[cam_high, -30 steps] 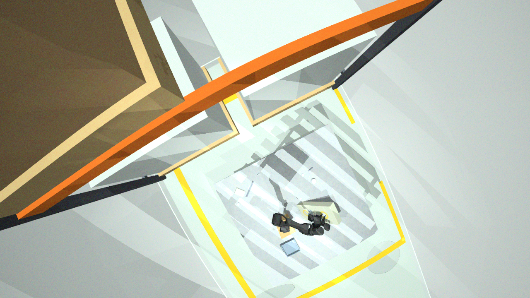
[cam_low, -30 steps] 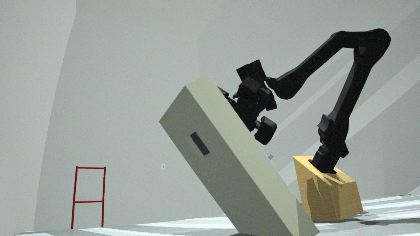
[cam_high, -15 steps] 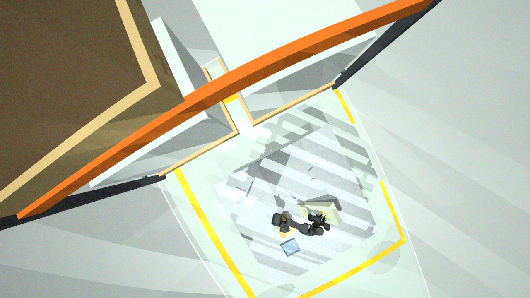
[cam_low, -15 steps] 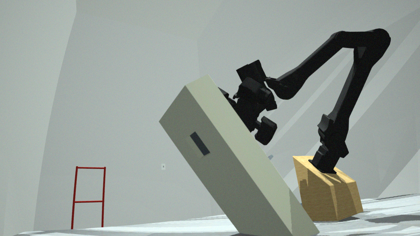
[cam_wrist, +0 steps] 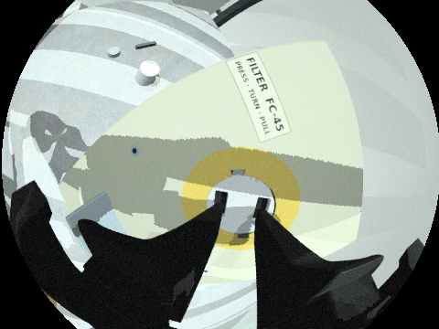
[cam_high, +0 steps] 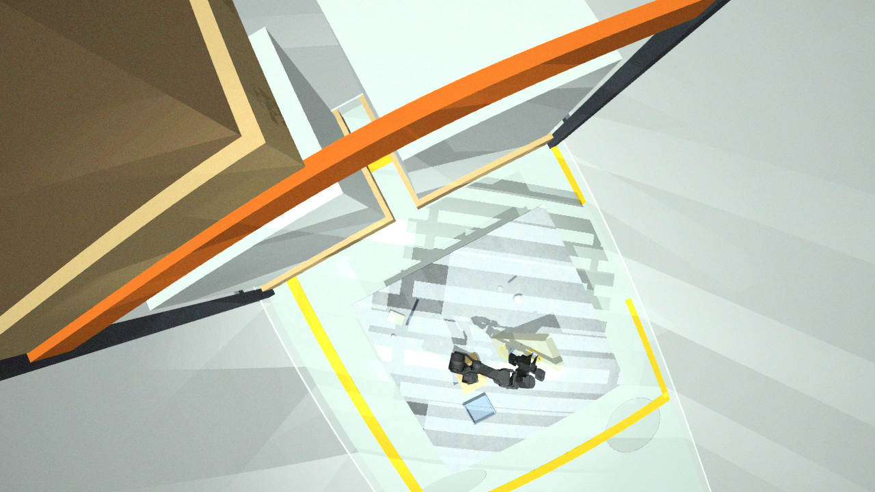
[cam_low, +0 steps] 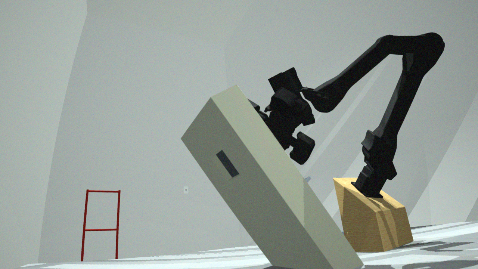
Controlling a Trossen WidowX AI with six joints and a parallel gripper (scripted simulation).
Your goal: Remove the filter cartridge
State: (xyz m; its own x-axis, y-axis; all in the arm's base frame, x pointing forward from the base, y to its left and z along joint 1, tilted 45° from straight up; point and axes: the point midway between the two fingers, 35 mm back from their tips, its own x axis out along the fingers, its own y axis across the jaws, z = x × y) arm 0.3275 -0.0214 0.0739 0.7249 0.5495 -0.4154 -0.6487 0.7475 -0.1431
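Now: gripper tip 2 cm short of the round filter cartridge and 1 cm above it. Also, from my gripper tip: service panel: 9 cm below, 3 cm behind; then blue-grey tray: 38 cm behind, 33 cm to the right, 22 cm below.
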